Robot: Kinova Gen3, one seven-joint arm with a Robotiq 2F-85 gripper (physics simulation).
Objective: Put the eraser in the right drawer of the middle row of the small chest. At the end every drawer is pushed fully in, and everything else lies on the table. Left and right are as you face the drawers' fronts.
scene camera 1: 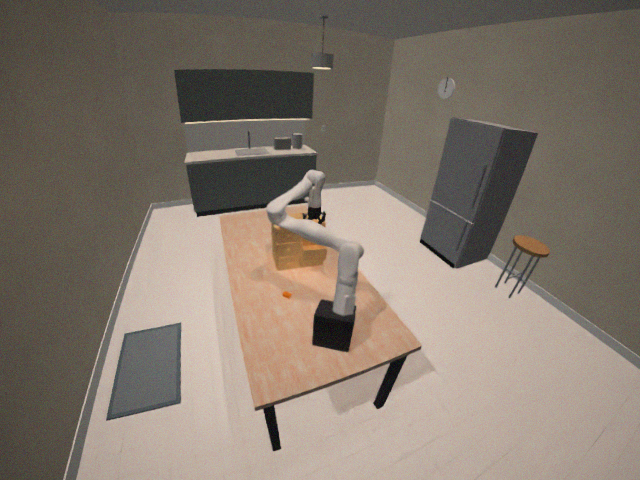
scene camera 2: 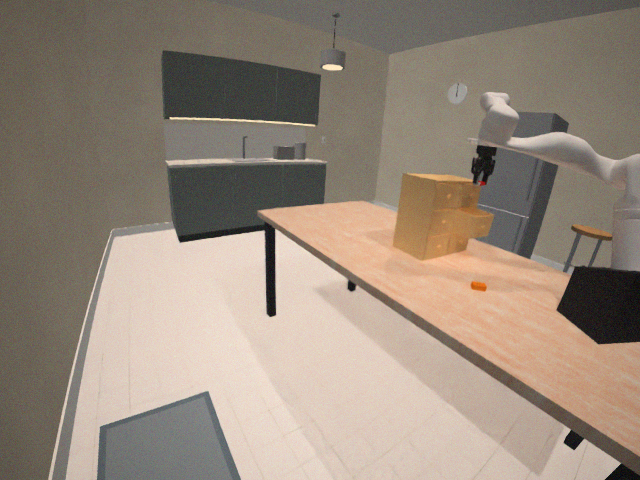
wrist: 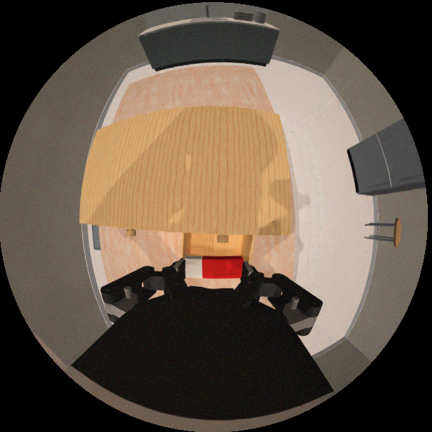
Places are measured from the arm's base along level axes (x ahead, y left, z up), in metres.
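Pixels of known places: gripper, fingertip midpoint: (scene camera 2: 479,184); arm's base at its link origin: (scene camera 1: 342,310) (scene camera 2: 629,270).
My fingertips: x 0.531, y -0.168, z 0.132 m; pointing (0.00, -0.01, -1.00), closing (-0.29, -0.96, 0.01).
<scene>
For each thing: its middle in the pictures, then the offset to it from my fingertips. Level surfaces: height alone.
- eraser at the middle of its body: (scene camera 2: 479,183) 0.003 m ahead, 0.001 m right, 0.005 m up
- small orange block at the middle of its body: (scene camera 2: 479,286) (scene camera 1: 287,295) 0.143 m back, 0.259 m left, 0.312 m down
- table at its surface level: 0.320 m down
The small wooden chest (scene camera 1: 287,251) (scene camera 2: 413,217) (wrist: 190,170) stands on the table. The right drawer of its middle row (scene camera 1: 313,254) (scene camera 2: 478,224) (wrist: 216,246) is pulled out; the other drawers I can make out look shut. My gripper (scene camera 1: 313,219) (scene camera 2: 480,182) (wrist: 213,267) is shut on the eraser (scene camera 2: 482,183) (wrist: 221,267), a white and red block held lengthwise between the fingertips. It is in front of the chest's top edge, above the open drawer, and covers part of that drawer in the wrist view. In scene camera 1 the eraser cannot be made out.
A small orange block (scene camera 1: 286,294) (scene camera 2: 478,285) lies on the table (scene camera 1: 279,356) (scene camera 2: 330,235) in front of the chest. The arm's black base (scene camera 1: 333,325) (scene camera 2: 602,304) stands farther from the chest. A knob (wrist: 223,239) of the upper right drawer sticks out above the open drawer.
</scene>
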